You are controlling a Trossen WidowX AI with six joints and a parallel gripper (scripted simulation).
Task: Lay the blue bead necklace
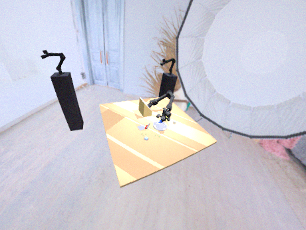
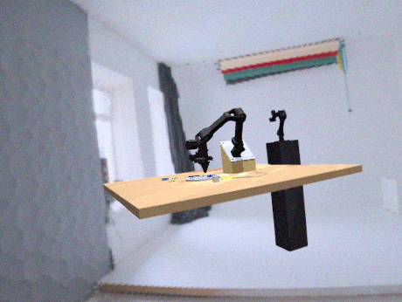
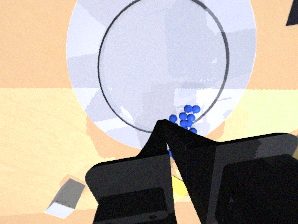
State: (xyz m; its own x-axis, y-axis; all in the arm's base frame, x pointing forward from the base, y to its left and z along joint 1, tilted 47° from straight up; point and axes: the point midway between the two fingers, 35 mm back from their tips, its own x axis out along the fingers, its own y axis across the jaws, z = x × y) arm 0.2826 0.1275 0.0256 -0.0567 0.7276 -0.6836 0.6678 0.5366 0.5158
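My gripper tip is 40 mm to the left of the round bead board, 30 mm above it and 20 mm short of it. Round my gripper tip: yellow flat piece: 120 mm to the left, 110 mm behind, 40 mm below; then red-and-grey object: 220 mm to the right, 30 mm below, 10 mm behind; then white cylinder: 200 mm to the left, 20 mm below, 20 mm ahead.
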